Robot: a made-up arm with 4 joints.
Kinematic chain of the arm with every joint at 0, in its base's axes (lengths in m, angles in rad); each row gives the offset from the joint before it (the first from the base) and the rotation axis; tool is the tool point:
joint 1: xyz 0 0 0.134 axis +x
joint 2: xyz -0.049 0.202 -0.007 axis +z
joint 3: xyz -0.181 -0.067 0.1 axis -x
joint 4: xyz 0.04 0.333 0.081 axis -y
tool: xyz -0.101 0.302 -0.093
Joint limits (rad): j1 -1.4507..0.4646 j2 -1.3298..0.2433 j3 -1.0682..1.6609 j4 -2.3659..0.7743
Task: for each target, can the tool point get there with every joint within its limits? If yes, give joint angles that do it. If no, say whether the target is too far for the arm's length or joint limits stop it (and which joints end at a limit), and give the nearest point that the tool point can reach.
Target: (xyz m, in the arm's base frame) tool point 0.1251 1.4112 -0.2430
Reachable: no: too far | nearest point 0.0395 0.8375 -0.0897 | short by 0.600 m
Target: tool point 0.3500 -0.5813 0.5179
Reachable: no: joint limits stop it (at a limit: joint 1, joint 2, joint 3, joint 4) | nearest point -0.1494 -0.5315 0.0783 | short by 0.667 m
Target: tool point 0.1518 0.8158 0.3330
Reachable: yes | joints -0.3425 -0.9046 -0.4002 -1.1205
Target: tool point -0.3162 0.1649 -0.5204
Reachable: yes | joints -0.6355 0.0090 1.1497 -1.1990
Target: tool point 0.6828 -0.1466 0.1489
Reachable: no: joint limits stop it (at a limit: joint 1, joint 2, joint 4) | nearest point 0.4735 -0.0593 -0.3450 | short by 0.543 m
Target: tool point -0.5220 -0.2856 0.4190
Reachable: no: joint limits stop it (at a limit: joint 1, joint 2, joint 3) | nearest point -0.2563 -0.5331 0.0544 | short by 0.515 m
